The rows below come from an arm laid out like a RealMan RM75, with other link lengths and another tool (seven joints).
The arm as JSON. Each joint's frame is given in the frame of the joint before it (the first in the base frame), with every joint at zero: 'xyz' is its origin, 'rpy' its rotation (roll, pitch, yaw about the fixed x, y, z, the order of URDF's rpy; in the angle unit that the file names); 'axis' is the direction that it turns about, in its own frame. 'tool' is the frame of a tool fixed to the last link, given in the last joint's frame.
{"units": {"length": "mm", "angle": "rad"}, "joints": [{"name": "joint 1", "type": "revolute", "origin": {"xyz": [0.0, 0.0, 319.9], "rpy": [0.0, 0.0, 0.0]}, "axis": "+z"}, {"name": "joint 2", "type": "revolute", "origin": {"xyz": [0.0, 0.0, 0.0], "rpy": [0.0, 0.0, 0.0]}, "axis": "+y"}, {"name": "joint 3", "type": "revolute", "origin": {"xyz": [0.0, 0.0, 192.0], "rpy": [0.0, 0.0, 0.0]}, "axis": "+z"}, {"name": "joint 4", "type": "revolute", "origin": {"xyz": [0.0, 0.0, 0.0], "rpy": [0.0, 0.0, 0.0]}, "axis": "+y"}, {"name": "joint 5", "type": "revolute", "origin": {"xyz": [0.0, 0.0, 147.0], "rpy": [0.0, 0.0, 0.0]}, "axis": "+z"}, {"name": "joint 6", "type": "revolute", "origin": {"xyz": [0.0, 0.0, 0.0], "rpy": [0.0, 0.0, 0.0]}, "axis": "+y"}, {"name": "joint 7", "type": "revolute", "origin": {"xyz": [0.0, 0.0, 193.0], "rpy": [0.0, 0.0, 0.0]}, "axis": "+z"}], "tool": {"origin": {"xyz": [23.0, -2.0, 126.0], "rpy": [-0.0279, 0.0, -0.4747]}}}
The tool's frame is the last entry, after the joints.
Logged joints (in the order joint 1, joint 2, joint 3, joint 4, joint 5, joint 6, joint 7), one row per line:
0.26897 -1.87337 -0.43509 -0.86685 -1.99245 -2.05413 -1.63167
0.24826 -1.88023 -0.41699 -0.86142 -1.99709 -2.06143 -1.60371
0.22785 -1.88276 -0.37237 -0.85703 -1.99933 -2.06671 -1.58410
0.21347 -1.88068 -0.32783 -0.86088 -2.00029 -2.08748 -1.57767
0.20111 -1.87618 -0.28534 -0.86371 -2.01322 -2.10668 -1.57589
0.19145 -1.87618 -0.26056 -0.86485 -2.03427 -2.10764 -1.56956
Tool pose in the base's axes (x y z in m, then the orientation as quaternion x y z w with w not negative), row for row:
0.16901 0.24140 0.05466 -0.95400 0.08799 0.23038 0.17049
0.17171 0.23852 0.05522 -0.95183 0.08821 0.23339 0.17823
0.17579 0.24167 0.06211 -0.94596 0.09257 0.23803 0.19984
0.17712 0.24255 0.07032 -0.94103 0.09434 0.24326 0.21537
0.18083 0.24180 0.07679 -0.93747 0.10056 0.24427 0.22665
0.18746 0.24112 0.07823 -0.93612 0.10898 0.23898 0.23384
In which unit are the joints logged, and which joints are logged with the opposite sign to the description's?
The joints are logged in radians. Opposite sign: joint 2, joint 7.
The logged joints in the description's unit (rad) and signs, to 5 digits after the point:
0.26897 1.87337 -0.43509 -0.86685 -1.99245 -2.05413 1.63167
0.24826 1.88023 -0.41699 -0.86142 -1.99709 -2.06143 1.60371
0.22785 1.88276 -0.37237 -0.85703 -1.99933 -2.06671 1.58410
0.21347 1.88068 -0.32783 -0.86088 -2.00029 -2.08748 1.57767
0.20111 1.87618 -0.28534 -0.86371 -2.01322 -2.10668 1.57589
0.19145 1.87618 -0.26056 -0.86485 -2.03427 -2.10764 1.56956

